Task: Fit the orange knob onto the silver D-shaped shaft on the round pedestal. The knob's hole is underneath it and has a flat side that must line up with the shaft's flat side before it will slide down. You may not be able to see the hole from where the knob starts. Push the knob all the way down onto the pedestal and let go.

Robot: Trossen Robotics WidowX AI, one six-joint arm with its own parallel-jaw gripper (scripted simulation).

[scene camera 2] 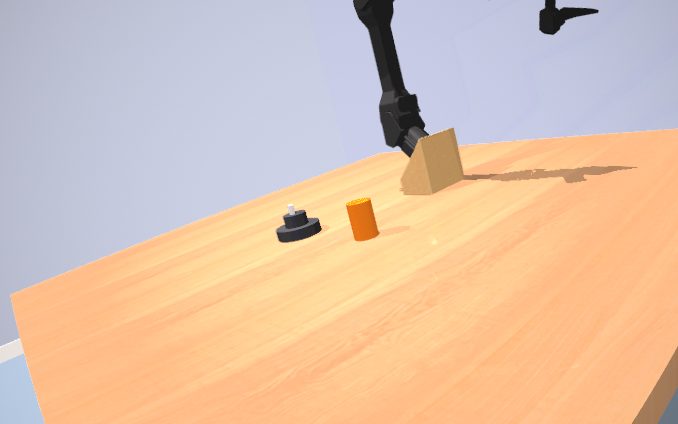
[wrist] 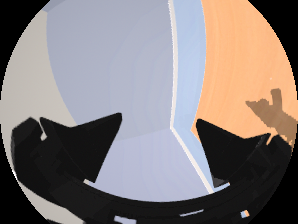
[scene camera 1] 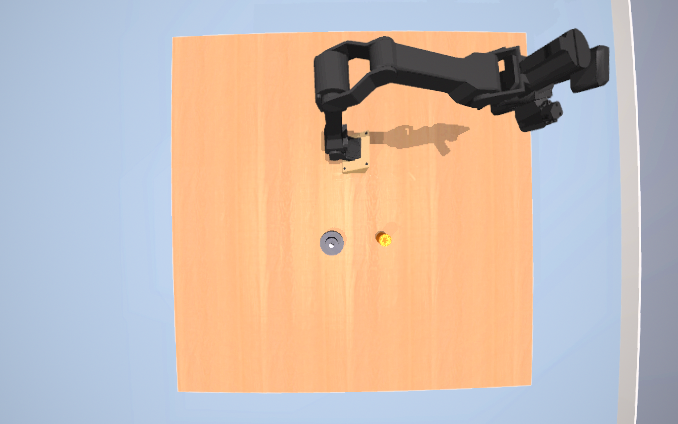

Scene:
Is my gripper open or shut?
Open.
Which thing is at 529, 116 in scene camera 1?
My gripper.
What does my gripper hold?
Nothing.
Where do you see an orange knob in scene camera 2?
360, 211

